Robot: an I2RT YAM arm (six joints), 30 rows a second.
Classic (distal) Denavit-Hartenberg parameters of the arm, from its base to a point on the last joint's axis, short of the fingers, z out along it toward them. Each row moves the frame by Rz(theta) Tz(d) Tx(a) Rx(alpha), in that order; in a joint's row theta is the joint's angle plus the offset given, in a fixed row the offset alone. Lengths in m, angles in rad.
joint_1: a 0.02; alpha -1.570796; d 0.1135; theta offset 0
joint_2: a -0.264; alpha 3.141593; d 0; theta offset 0
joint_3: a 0.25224; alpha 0; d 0; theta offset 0.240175
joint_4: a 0.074; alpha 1.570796; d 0; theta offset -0.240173
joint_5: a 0; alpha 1.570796; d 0; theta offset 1.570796
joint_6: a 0; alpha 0; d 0.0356; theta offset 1.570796
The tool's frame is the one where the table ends.
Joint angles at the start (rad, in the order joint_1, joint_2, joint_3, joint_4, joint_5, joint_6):
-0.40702, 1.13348, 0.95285, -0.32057, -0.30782, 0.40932
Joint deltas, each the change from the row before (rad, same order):
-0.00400, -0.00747, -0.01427, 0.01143, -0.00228, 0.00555
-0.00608, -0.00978, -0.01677, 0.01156, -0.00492, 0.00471
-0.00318, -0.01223, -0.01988, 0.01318, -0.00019, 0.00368
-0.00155, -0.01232, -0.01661, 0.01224, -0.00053, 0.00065
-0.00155, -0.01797, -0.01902, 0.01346, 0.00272, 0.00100
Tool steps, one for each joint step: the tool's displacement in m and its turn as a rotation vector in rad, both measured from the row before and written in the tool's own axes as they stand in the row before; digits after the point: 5 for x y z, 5 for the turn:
0.00200, -0.00176, -0.00051, -0.00087, -0.00507, 0.00597
0.00237, -0.00226, -0.00098, -0.00173, -0.00496, 0.00605
0.00317, -0.00194, -0.00106, 0.00005, -0.00629, 0.00339
0.00252, -0.00107, -0.00137, -0.00243, -0.00744, -0.00113
0.00268, -0.00084, -0.00255, -0.00121, -0.01264, -0.00217

